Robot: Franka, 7 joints.
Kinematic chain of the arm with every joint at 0, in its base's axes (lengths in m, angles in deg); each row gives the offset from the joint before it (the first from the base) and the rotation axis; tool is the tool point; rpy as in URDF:
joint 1: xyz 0 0 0.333 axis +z
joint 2: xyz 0 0 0 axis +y
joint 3: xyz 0 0 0.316 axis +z
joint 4: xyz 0.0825 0 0 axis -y
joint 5: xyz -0.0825 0 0.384 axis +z
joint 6: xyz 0 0 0 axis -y
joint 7: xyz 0.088 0 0 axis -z
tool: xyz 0 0 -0.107 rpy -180 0 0
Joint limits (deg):
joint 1: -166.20..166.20
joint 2: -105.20..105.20
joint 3: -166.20..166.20
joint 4: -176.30..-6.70
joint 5: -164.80..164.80
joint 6: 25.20..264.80
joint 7: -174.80..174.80
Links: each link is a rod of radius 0.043 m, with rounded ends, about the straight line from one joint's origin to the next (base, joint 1, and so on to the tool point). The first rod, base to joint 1, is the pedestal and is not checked.
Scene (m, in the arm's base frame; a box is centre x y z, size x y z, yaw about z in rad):
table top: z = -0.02
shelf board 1: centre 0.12 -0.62 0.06 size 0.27 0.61 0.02 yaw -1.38
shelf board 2: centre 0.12 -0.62 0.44 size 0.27 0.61 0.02 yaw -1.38
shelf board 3: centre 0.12 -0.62 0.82 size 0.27 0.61 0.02 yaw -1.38
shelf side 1: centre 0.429 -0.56 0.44 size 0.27 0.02 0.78 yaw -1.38
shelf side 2: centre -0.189 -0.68 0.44 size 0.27 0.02 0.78 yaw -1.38
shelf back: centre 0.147 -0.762 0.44 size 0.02 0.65 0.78 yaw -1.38
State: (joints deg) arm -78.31 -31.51 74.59 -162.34 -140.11 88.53 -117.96
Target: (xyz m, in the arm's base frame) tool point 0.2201 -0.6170 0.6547
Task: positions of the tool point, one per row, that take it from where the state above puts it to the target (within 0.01 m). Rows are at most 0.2 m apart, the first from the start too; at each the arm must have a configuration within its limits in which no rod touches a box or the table.
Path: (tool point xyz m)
1: 0.3585 -0.2124 0.4518
2: 0.2838 -0.2966 0.5554
3: 0.1669 -0.3418 0.6547
4: 0.2043 -0.4093 0.6638
5: 0.2280 -0.4775 0.6672
6: 0.2343 -0.5469 0.6648
7: 0.2201 -0.6170 0.6547

